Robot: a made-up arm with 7 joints.
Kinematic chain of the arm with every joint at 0, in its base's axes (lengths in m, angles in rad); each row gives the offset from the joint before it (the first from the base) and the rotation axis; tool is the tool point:
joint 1: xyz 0 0 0 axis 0 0.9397 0.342
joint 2: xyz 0 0 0 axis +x
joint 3: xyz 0 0 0 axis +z
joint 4: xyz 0.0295 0 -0.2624 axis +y
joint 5: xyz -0.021 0 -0.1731 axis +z
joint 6: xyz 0 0 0 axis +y
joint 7: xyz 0 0 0 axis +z
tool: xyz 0 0 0
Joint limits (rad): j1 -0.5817..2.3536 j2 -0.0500..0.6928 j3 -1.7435..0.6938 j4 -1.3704..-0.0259 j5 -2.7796..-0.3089 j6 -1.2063..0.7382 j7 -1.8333..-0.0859
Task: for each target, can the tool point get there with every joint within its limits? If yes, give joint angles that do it. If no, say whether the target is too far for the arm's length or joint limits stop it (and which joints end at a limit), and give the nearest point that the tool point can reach.
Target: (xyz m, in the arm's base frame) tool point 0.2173 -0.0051 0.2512
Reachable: no: joint limits stop it (at a limit: joint 1, joint 2, joint 4) | nearest point 0.3076 0.1993 -0.0666 | short by 0.389 m
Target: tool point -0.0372 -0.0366 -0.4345
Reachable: yes | joints 0.1914 0.0494 -0.9826 -0.3541 -1.6807 -0.8909 -0.3379
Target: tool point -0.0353 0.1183 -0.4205
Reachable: yes | joints 0.2137 0.2471 0.1987 -0.2908 -1.2938 0.1131 -1.4254
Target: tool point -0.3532 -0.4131 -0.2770
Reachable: no: too far | nearest point -0.2800 -0.2411 -0.1881 | short by 0.207 m
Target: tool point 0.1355 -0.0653 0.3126
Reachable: no: joint limits stop it (at a limit: joint 1, joint 2, joint 3, joint 4) | nearest point -0.2341 -0.1652 0.2380 | short by 0.390 m
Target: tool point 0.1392 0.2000 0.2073
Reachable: no: joint limits stop it (at a limit: joint 1, joint 2, joint 3, joint 4) | nearest point 0.2664 0.2561 -0.0475 | short by 0.290 m
